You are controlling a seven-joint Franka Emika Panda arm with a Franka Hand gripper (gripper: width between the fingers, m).
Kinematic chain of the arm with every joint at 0, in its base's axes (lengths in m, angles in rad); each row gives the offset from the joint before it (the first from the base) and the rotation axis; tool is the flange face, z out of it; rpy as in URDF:
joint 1: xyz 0 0 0.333 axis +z
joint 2: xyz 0 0 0 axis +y
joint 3: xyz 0 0 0.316 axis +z
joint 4: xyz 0.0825 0 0 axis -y
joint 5: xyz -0.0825 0 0.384 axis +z
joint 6: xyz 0 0 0 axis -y
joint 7: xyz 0.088 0 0 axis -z
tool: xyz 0 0 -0.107 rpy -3.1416 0 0
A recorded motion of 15 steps. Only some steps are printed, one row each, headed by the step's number.
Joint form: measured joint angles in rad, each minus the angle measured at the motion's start. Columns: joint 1, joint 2, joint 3, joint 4, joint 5, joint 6, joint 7.
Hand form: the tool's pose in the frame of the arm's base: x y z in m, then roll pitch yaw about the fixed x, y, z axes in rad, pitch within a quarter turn. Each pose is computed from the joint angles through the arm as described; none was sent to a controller.
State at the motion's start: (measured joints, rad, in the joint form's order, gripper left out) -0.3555 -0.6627 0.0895 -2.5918 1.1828 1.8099 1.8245
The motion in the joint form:
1: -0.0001 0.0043 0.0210 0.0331 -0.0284 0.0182 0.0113
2: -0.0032 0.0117 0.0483 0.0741 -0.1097 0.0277 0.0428
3: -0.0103 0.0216 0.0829 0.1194 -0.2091 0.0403 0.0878
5: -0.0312 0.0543 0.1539 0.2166 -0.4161 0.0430 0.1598
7: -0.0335 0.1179 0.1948 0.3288 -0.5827 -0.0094 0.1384
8: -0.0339 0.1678 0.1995 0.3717 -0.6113 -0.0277 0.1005
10: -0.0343 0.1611 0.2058 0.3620 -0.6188 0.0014 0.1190
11: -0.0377 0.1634 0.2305 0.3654 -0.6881 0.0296 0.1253
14: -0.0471 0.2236 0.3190 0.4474 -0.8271 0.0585 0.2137
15: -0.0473 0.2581 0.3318 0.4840 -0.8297 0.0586 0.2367
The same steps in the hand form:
1: 0.3683 -0.0114 0.5134 2.4613 0.8528 -2.7919
2: 0.3736 -0.0057 0.5236 2.5767 0.8029 -2.6850
3: 0.3797 0.0006 0.5339 2.6945 0.7290 -2.5888
5: 0.3934 0.0130 0.5530 2.8912 0.5629 -2.4287
7: 0.4096 0.0242 0.5696 3.0042 0.4280 -2.2510
8: 0.4219 0.0233 0.5687 3.0071 0.4072 -2.1933
10: 0.4223 0.0238 0.5682 3.0283 0.4027 -2.2087
11: 0.4251 0.0275 0.5672 3.0888 0.3413 -2.1720
14: 0.4469 0.0556 0.5755 -3.1076 0.2204 -2.1343
15: 0.4571 0.0614 0.5786 -3.1138 0.2268 -2.1401

